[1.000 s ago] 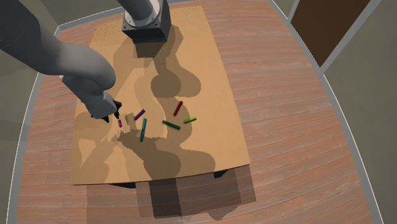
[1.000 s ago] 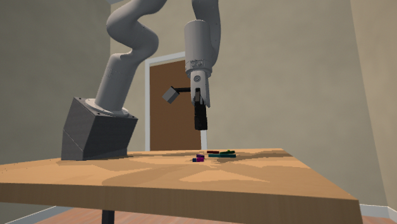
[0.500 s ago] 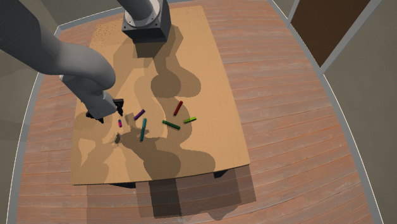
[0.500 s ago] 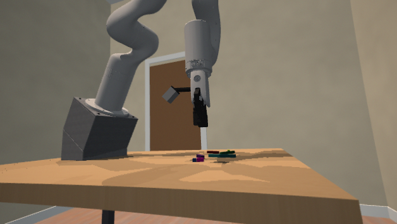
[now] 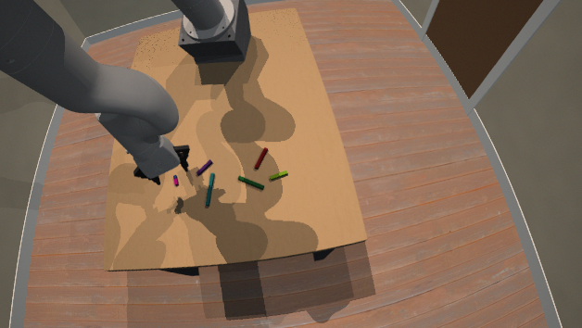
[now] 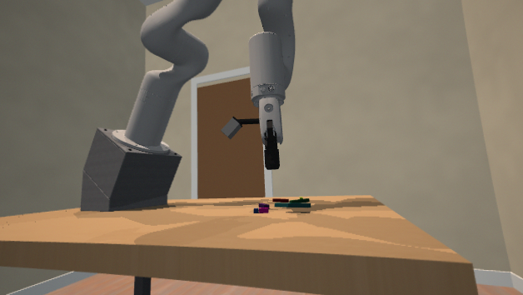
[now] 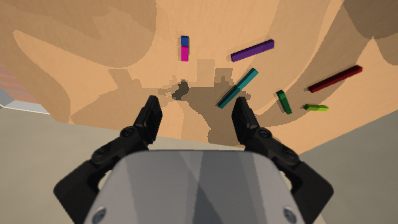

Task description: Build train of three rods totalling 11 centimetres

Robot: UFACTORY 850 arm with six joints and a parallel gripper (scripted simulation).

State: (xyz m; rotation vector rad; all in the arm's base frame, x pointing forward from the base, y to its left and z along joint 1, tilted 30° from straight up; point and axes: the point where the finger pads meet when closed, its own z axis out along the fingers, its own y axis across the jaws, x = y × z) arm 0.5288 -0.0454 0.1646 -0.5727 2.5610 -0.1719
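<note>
The green rod lies 10 mm behind my hand, 210 mm to the left of it and 100 mm below it. Also, from my hand: small blue rod 30 mm behind, 30 mm to the right, 100 mm below; then purple rod 60 mm behind, 60 mm to the left, 100 mm below; then magenta rod 10 mm behind, 30 mm to the right, 100 mm below.
</note>
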